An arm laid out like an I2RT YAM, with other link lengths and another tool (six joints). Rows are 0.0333 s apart.
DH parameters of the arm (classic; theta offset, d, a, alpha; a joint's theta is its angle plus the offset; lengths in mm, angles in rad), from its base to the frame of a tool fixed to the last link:
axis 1: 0 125.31 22.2 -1.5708
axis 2: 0 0 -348.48 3.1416
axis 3: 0.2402 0 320.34 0
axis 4: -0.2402 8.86 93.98 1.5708
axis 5: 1.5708 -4.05 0 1.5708
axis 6: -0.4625 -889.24 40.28 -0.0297
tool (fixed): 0 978.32 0 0
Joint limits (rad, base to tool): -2.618..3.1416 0..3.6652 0..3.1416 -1.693..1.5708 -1.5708..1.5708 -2.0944..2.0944
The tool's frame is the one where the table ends.
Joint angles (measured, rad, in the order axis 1, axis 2, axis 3, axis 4, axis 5, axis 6), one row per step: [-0.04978 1.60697 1.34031 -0.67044 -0.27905 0.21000]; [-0.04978 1.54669 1.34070 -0.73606 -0.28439 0.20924]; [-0.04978 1.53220 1.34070 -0.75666 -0.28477 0.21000]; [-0.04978 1.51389 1.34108 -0.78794 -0.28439 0.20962]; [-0.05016 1.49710 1.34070 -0.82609 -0.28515 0.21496]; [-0.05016 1.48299 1.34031 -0.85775 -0.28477 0.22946]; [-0.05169 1.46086 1.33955 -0.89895 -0.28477 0.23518]
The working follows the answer.
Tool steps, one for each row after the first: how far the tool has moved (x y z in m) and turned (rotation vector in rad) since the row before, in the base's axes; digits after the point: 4 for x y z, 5 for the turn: [-0.0217 0.0016 0.0190 0.00411 0.00454 0.00374]; [-0.0063 0.0004 0.0038 0.00105 0.00628 -0.00037]; [-0.0088 0.0004 0.0044 0.00010 0.01249 0.00008]; [-0.0101 0.0005 0.0026 0.00467 0.02304 -0.00418]; [-0.0089 0.0007 0.0020 0.00840 0.02162 -0.01185]; [-0.0121 0.0001 0.0042 0.00401 0.02126 -0.00618]
Tool pose at each row, in the base's axes (x y z in m, rotation vector in rad; rounded; the steps above come from the unrounded poses): [0.4554 -0.0516 0.3021 -2.04217 1.51247 -0.43448]; [0.4336 -0.0500 0.3211 -2.04383 1.51078 -0.42521]; [0.4274 -0.0497 0.3249 -2.04593 1.51479 -0.41844]; [0.4186 -0.0493 0.3294 -2.05215 1.52204 -0.40626]; [0.4085 -0.0488 0.3320 -2.05708 1.53962 -0.38156]; [0.3996 -0.0481 0.3340 -2.05288 1.56417 -0.35782]; [0.3876 -0.0480 0.3382 -2.05560 1.58283 -0.33592]

